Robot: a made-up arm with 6 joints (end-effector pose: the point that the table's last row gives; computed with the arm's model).
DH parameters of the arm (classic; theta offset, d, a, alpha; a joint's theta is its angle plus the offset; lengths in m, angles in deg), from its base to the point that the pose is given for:
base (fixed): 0 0.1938 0 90
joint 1: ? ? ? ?
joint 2: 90 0.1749 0.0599 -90
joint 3: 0 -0.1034 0.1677 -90
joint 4: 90 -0.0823 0.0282 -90
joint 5: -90 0.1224 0.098 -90
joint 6: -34.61 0 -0.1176 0
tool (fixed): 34.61 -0.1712 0 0
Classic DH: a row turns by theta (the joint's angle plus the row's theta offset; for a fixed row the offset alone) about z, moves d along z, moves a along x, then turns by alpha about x.
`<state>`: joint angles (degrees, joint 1 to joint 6).
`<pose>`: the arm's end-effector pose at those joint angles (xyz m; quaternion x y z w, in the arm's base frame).
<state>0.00 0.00 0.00 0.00 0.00 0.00</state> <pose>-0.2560 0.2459 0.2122 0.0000 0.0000 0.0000 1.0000</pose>
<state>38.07 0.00 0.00 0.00 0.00 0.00</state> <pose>-0.2129 0.2459 0.0504 0.0000 -0.3261 0.0000 0.9453</pose>
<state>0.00 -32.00 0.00 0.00 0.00 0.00</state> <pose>-0.2560 0.2407 0.3094 0.2756 0.0000 0.0000 0.9613</pose>
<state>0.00 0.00 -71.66 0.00 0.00 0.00</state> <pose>-0.3068 0.0921 0.2122 0.0000 0.0000 0.5854 0.8108</pose>
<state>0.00 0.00 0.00 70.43 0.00 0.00</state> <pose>-0.2560 0.4176 0.2549 0.5766 0.0000 0.0000 0.8170</pose>
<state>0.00 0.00 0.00 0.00 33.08 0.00</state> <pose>-0.1627 0.2459 0.2406 0.0000 -0.2847 0.0000 0.9586</pose>
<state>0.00 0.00 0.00 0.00 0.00 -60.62</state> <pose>-0.1485 0.2962 0.2122 0.0000 0.0000 -0.5047 0.8633</pose>
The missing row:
joint 1: 90 -0.0739 0.058 -90
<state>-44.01 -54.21 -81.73 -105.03 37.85 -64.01</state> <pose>-0.0129 0.0900 0.6001 0.1787 -0.6028 -0.1240 0.7676</pose>
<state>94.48 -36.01 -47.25 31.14 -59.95 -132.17</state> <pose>0.0320 0.2542 -0.2189 0.1091 -0.3529 -0.4255 0.8261</pose>
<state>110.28 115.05 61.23 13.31 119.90 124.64</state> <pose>0.1255 0.2963 -0.0417 0.5811 -0.4674 0.6483 0.1537</pose>
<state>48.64 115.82 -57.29 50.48 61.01 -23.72</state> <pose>-0.0493 0.0407 -0.1267 -0.3871 -0.4182 -0.0618 0.8194</pose>
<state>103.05 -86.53 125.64 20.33 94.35 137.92</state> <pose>-0.0558 -0.0988 -0.1393 -0.1680 -0.5171 0.1530 0.8252</pose>
